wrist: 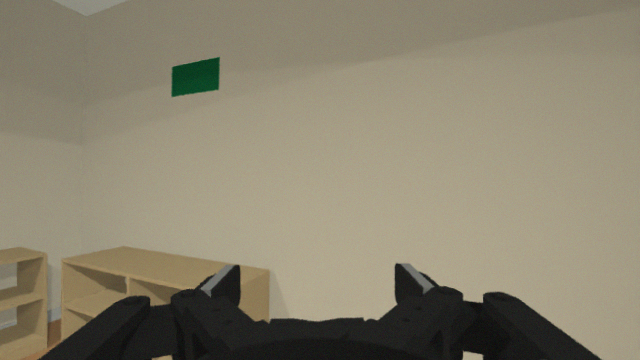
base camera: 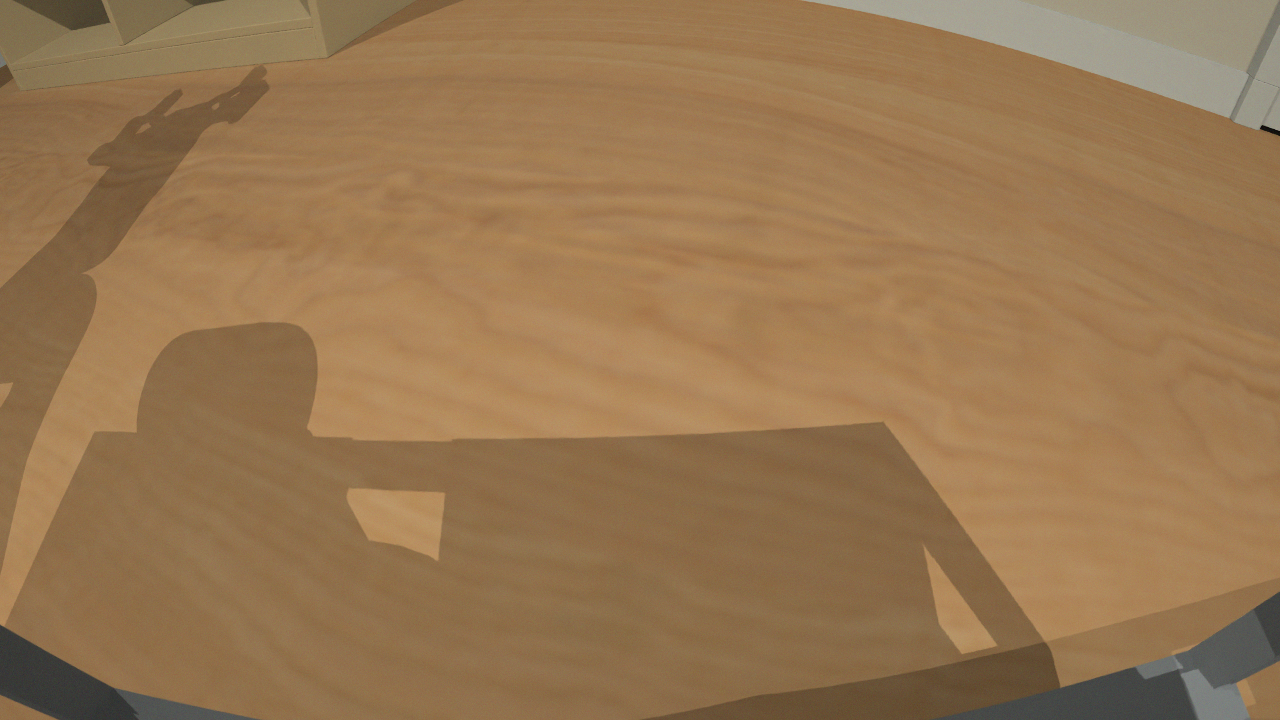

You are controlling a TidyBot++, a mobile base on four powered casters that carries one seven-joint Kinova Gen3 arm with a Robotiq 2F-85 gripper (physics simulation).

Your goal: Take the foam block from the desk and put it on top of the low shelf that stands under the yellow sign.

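Frame: origin at the arm's base, x right, y ahead, z up, level; metres.
Seen in the pictures: gripper, fingertip midpoint: [wrist: 317, 281].
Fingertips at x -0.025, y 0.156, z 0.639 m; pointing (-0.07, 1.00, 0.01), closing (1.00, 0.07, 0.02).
A point is followed by its place in that frame.
My gripper [wrist: 317, 281] @[z 0.639, x -0.025, y 0.156 m] is open and empty, with its two fingers wide apart in front of a bare beige wall in the wrist view. A low wooden shelf [wrist: 165, 260] @[z 0.213, x -1.023, y 1.562 m] stands against the wall at the lower left of the wrist view, partly hidden behind the left finger. A green sign [wrist: 195, 77] @[z 1.353, x -0.930, y 1.693 m] hangs on the wall above that shelf. The foam block, the desk and the yellow sign do not show in either view.
Another wooden shelf [wrist: 32, 300] @[z -0.061, x -1.868, y 1.536 m] stands at the far left of the wrist view. The base of a wooden shelf [base camera: 179, 60] @[z -0.369, x -0.881, y 1.257 m] shows at the top left of the base camera view. A white baseboard [base camera: 1118, 53] @[z -0.346, x 0.848, y 1.079 m] runs along the wall at the top right. The robot's shadow lies on the wood floor [base camera: 671, 268] @[z -0.397, x 0.025, y 0.526 m].
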